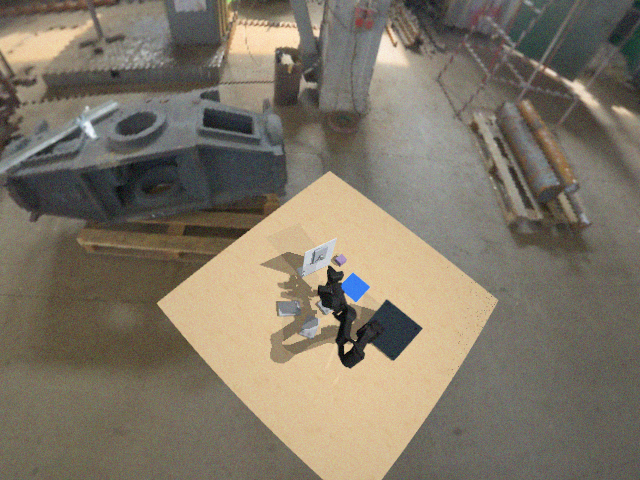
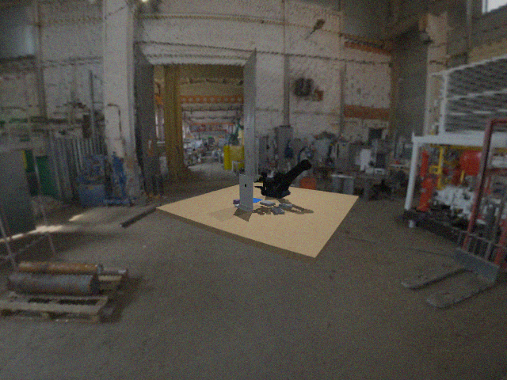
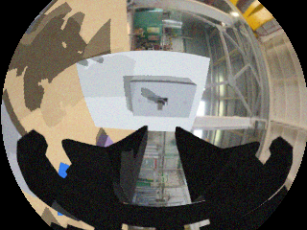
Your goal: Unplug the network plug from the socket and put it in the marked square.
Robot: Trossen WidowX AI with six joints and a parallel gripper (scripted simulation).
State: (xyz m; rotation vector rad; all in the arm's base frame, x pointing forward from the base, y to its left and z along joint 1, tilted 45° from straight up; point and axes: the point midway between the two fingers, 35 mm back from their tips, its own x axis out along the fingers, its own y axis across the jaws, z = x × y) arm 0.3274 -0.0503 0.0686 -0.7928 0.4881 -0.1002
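My gripper tip is 7 cm short of the network plug and 1 cm to the left of it. Round my gripper tip: blue marked square: 12 cm behind, 10 cm to the right, 17 cm below; then purple cube: 4 cm ahead, 15 cm to the right, 16 cm below; then upright panel: 9 cm ahead, 2 cm to the right, 6 cm below.
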